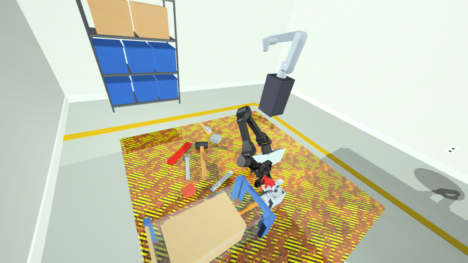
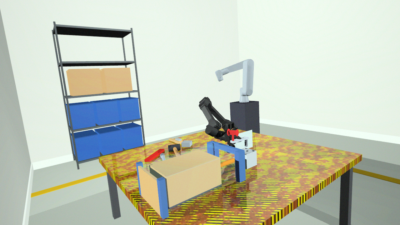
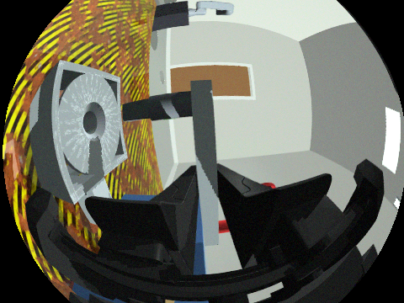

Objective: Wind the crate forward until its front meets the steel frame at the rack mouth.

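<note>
Right now my gripper tip is 5 cm short of the red grip, 1 cm to the left of it and 4 cm below it. The rest, counted from my gripper tip: blue steel frame (11 cm ahead, 1 cm to the right, 6 cm below); then winch handle (1 cm ahead, 1 cm to the right, 1 cm above); then grey winch (6 cm behind, 2 cm to the right, 14 cm below).
</note>
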